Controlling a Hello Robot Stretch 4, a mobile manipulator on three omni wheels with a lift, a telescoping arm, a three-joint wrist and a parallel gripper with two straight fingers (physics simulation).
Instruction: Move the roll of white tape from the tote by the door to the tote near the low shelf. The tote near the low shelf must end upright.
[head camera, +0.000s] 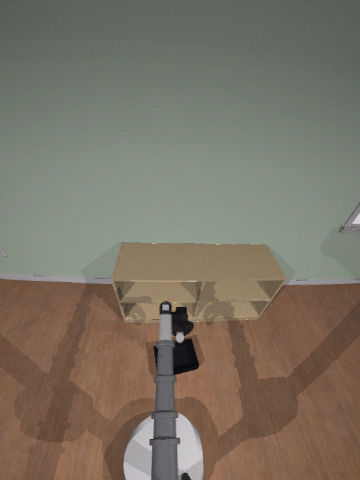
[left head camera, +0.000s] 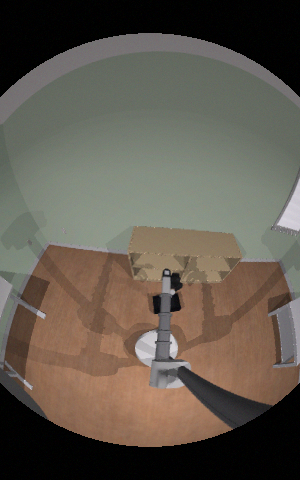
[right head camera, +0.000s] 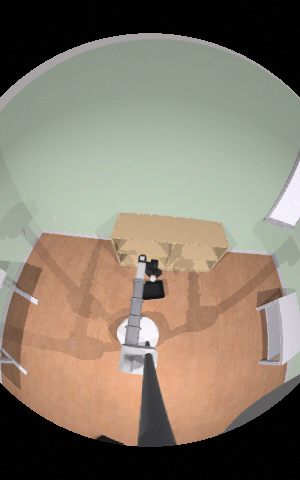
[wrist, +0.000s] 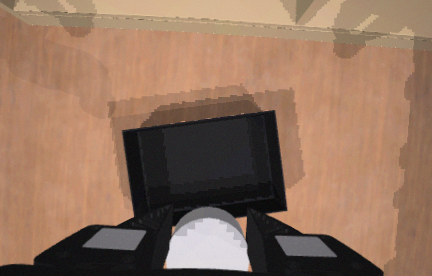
Observation:
In view: my gripper (wrist: 209, 225), a roll of white tape (wrist: 208, 233), a black tote (head camera: 184, 356) and a low shelf (head camera: 216, 282).
The low shelf also shows in the left head camera view (left head camera: 199, 256), in the right head camera view (right head camera: 181, 244) and in the wrist view (wrist: 396, 31).

